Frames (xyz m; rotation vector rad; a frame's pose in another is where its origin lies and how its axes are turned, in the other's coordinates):
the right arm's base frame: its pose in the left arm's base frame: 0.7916 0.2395 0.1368 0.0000 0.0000 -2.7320
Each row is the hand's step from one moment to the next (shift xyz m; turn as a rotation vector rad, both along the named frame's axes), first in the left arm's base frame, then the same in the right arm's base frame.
Working: the left arm's base frame: its pose in the right arm's base frame: 0.8215 -0.0956 -0.1368 0.0000 0.0000 2.7320

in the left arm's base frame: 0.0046 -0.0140 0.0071 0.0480 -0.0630 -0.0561
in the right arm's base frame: 0.0014 0.0147 0.0071 -0.0189 0.0769 -0.0561
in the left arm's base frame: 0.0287 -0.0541 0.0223 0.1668 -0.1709 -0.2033
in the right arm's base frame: -0.0048 0.0611 0.0223 -0.0849 0.2232 -0.2033
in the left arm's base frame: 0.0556 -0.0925 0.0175 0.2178 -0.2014 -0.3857
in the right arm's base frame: -0.0142 0.1070 0.0175 -0.1196 0.2715 -0.3857
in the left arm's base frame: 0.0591 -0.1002 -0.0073 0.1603 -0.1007 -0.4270
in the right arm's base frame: -0.0143 0.1154 -0.0073 -0.1069 0.1562 -0.4270
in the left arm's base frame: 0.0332 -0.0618 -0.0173 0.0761 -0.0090 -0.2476
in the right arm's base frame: -0.0058 0.0699 -0.0173 -0.0662 0.0386 -0.2476
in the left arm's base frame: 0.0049 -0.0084 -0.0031 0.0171 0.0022 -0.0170
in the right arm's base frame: -0.0011 0.0097 -0.0031 -0.0166 0.0048 -0.0170
